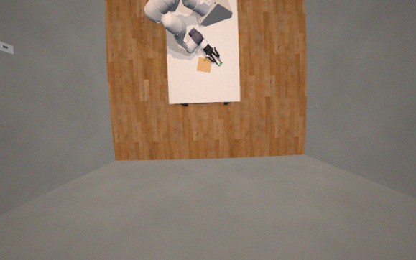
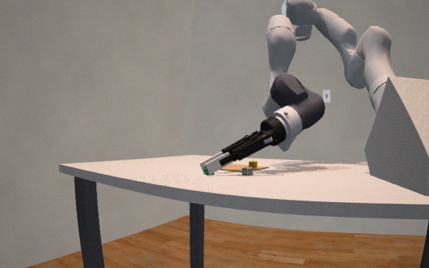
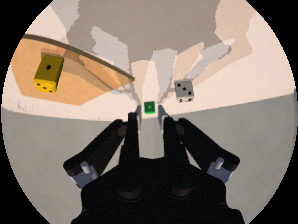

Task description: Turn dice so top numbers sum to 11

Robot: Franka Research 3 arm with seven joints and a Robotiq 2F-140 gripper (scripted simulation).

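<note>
The green die is 1 cm ahead of my hand, 1 cm to the left of it and 2 cm below it. Also, from my hand: yellow die 5 cm behind, 15 cm to the right, 1 cm below; then white die 7 cm behind, 2 cm to the right, 2 cm below; then tan mat 1 cm ahead, 16 cm to the right, 3 cm below.
</note>
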